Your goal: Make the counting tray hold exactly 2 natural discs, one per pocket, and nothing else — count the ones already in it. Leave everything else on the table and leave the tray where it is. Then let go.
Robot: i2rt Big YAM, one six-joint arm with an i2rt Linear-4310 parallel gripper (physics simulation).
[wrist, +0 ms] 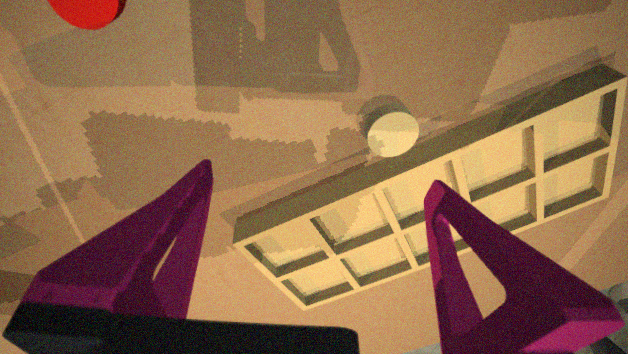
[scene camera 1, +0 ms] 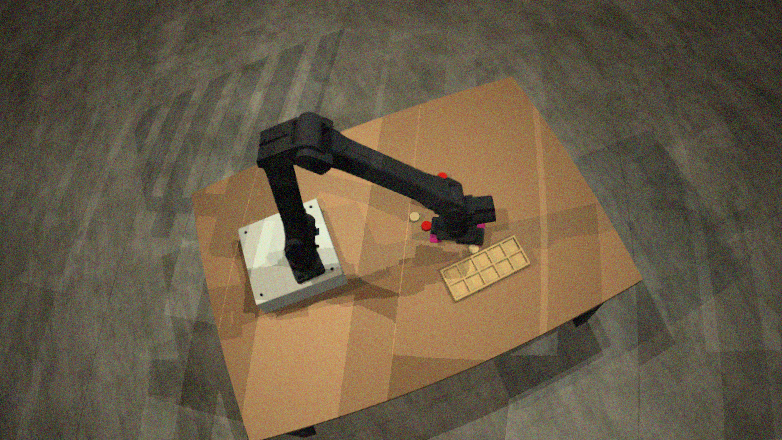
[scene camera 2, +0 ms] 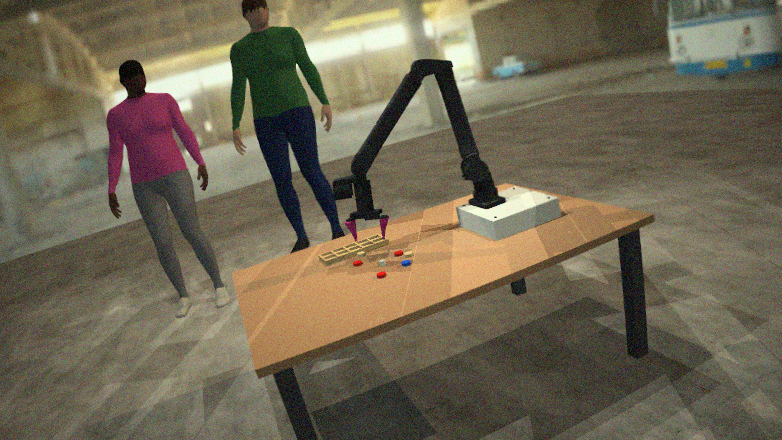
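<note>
The counting tray [scene camera 1: 486,284] [scene camera 2: 339,260] [wrist: 300,204] is pale wood with two rows of pockets. I make out no disc in its visible pockets; my right finger partly covers some in the wrist view. One natural disc [scene camera 1: 474,249] [scene camera 2: 360,253] [wrist: 393,134] lies on the table close beside the tray's long side. Another natural disc [scene camera 1: 414,216] [scene camera 2: 408,253] lies farther off, near a red disc. My gripper [scene camera 1: 457,232] [scene camera 2: 369,238] [wrist: 324,180] is open and empty, raised above the table, with the near natural disc ahead of its fingertips in the wrist view.
Red discs [scene camera 1: 425,225] [scene camera 1: 442,175] [scene camera 2: 398,252] [scene camera 2: 357,263] [scene camera 2: 381,274] [wrist: 90,10], a blue disc [scene camera 2: 406,263] and a small pale block [scene camera 2: 382,263] lie on the table. The arm's white base box [scene camera 1: 267,273] [scene camera 2: 508,218] stands at the other end. Two people stand beyond the table.
</note>
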